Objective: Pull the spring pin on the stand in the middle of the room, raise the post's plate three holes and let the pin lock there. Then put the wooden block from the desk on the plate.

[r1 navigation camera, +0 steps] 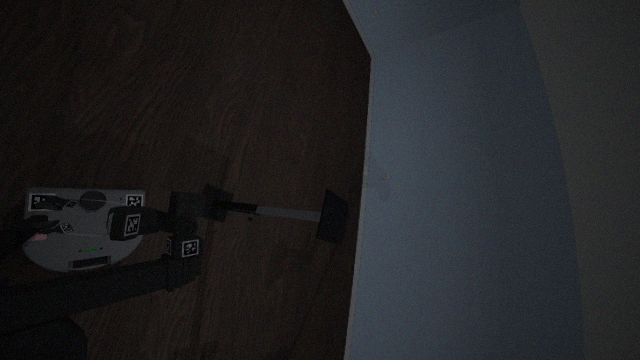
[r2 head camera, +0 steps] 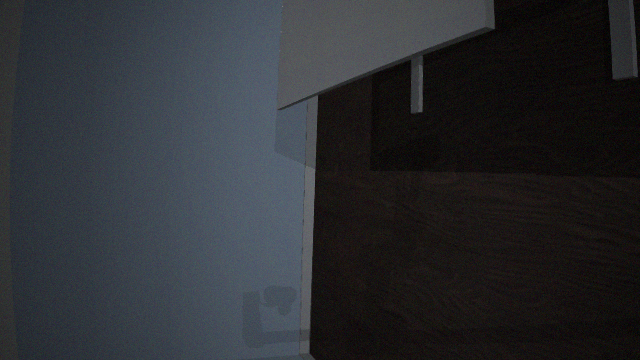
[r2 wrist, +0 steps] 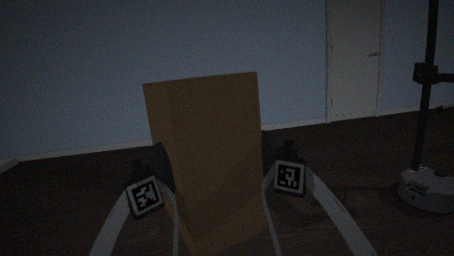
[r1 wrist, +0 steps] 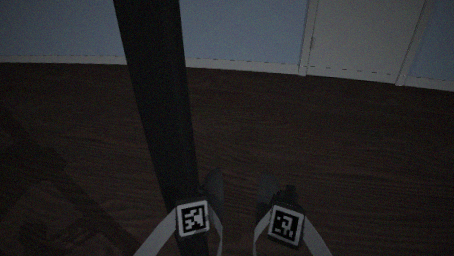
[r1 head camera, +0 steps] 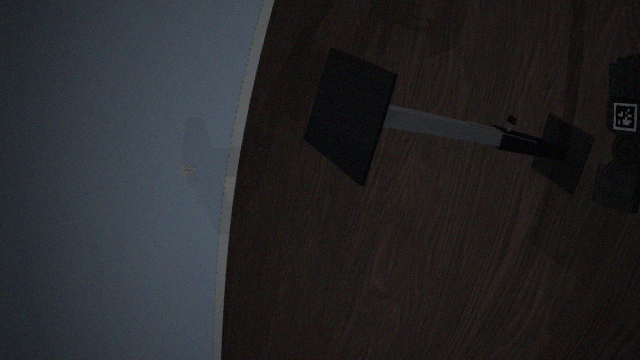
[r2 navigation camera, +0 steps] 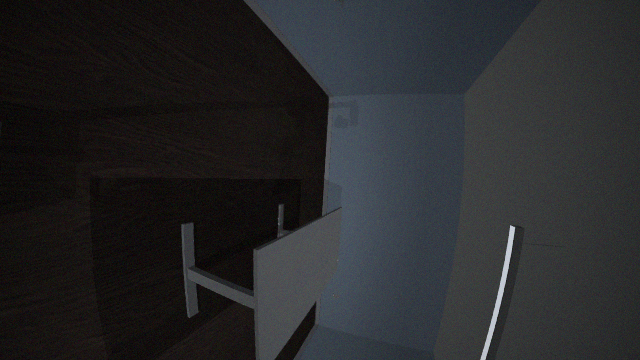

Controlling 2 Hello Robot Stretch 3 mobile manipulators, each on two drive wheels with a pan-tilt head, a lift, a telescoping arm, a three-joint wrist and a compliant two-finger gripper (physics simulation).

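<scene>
The stand's dark square plate [r1 head camera: 350, 117] [r1 navigation camera: 332, 216] tops a grey post [r1 head camera: 440, 126] [r1 navigation camera: 287, 213], which rises from a black sleeve on the dark base [r1 head camera: 575, 165]. The pin's small black knob [r1 head camera: 511, 120] [r1 navigation camera: 250, 218] sticks out beside the sleeve; whether it is seated, and in which hole, I cannot tell. The r1 gripper [r1 navigation camera: 52, 215] [r1 wrist: 241, 192] is open and empty, turned back over r1's base, away from the knob. The r2 gripper [r2 wrist: 216, 159] is shut on the wooden block [r2 wrist: 205, 115] and holds it upright, above floor level.
The pale desk [r2 head camera: 380, 35] [r2 navigation camera: 295, 285] stands near the wall in r2's head and navigation views. r1's base [r1 navigation camera: 90, 245] [r2 wrist: 430, 190] and mast [r2 wrist: 425, 115] show at the right in r2's wrist view. A dark column [r1 wrist: 155, 75] crosses r1's wrist view, left of a door [r1 wrist: 360, 40].
</scene>
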